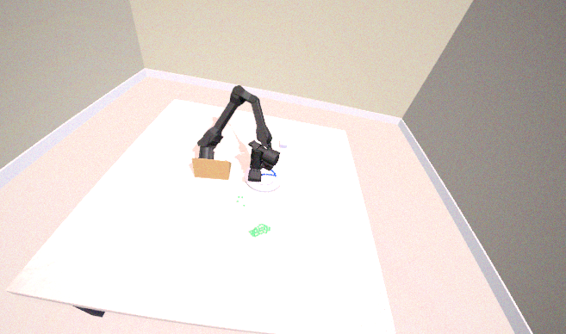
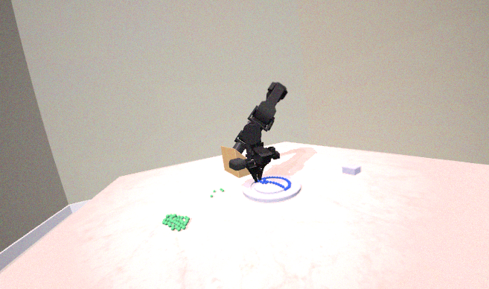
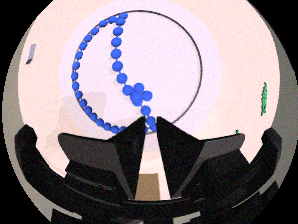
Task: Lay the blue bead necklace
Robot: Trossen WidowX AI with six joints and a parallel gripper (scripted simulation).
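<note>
My gripper tip is now 5 cm short of the round white bead board, 2 cm to the right of it and 1 cm above it. Also, from my gripper tip: small grey block: 16 cm ahead, 32 cm to the left.
</note>
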